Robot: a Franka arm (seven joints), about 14 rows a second.
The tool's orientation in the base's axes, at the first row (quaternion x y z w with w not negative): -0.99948 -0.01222 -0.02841 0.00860
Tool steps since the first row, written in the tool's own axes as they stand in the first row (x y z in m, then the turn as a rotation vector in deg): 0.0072 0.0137 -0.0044 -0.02 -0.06 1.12; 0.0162 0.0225 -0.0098 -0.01 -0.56 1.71; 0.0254 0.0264 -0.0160 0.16 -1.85 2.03; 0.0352 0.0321 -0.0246 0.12 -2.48 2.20; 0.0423 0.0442 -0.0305 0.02 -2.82 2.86; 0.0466 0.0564 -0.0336 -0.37 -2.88 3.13; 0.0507 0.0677 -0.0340 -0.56 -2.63 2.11; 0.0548 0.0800 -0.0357 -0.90 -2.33 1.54
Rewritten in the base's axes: 0.0073 -0.0136 0.0046 0.04 0.08 -1.12; 0.0162 -0.0223 0.0103 0.07 0.59 -1.70; 0.0251 -0.0261 0.0170 0.23 1.89 -1.99; 0.0345 -0.0317 0.0260 0.18 2.52 -2.15; 0.0416 -0.0437 0.0321 0.11 2.87 -2.81; 0.0460 -0.0559 0.0353 -0.26 2.93 -3.10; 0.0504 -0.0671 0.0357 -0.51 2.65 -2.09; 0.0547 -0.0793 0.0374 -0.87 2.33 -1.55
